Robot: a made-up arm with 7 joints.
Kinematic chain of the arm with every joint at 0, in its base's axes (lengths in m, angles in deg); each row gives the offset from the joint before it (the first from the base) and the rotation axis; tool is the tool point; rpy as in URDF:
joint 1: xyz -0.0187 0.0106 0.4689 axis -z
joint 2: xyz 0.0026 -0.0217 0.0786 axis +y
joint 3: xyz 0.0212 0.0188 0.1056 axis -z
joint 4: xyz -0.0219 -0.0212 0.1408 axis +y
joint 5: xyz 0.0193 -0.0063 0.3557 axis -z
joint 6: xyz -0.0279 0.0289 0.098 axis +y
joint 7: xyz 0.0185 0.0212 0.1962 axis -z
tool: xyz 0.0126 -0.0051 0.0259 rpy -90 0 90
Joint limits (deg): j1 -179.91..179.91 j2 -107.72..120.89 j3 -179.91..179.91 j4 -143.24..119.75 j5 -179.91..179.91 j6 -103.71..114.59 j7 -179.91..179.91
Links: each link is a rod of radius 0.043 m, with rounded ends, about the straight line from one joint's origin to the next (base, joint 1, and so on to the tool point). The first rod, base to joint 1, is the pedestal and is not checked.
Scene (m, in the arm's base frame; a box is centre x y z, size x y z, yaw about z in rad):
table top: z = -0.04
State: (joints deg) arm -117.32 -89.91 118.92 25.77 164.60 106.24 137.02
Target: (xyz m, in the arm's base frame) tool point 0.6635 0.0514 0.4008
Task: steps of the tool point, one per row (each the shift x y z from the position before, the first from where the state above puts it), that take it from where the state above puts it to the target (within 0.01 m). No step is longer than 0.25 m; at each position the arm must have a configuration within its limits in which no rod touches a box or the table.
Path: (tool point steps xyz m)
1: 0.1689 0.0944 -0.0228
2: 0.1375 0.1471 -0.0179
3: 0.0879 0.1885 -0.0117
4: 0.0249 0.2121 -0.0045

